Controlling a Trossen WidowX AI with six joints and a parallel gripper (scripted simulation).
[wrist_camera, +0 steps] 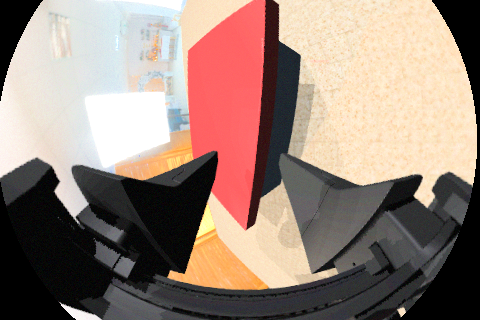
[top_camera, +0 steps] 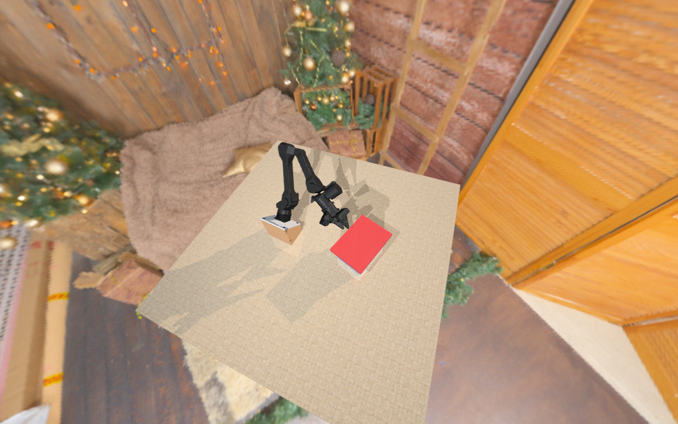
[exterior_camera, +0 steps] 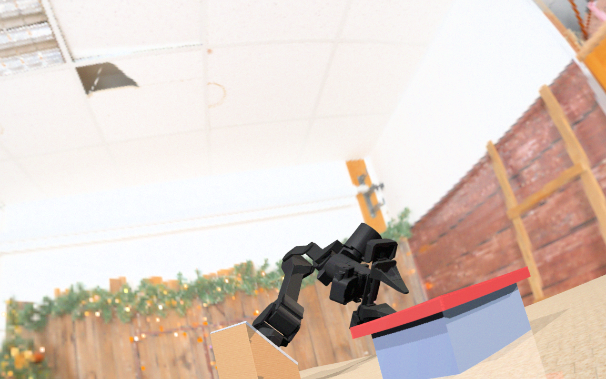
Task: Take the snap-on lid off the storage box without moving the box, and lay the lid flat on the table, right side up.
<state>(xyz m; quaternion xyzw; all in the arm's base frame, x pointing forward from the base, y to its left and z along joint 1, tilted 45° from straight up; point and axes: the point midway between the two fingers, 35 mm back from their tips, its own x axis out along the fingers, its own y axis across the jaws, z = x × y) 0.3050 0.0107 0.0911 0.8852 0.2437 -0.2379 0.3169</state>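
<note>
The red lid lies 90 mm ahead of my gripper tip, 30 mm to the right of it and 20 mm below it. Round my gripper tip: pale blue storage box (90 mm ahead, 60 mm below, 30 mm to the right).
</note>
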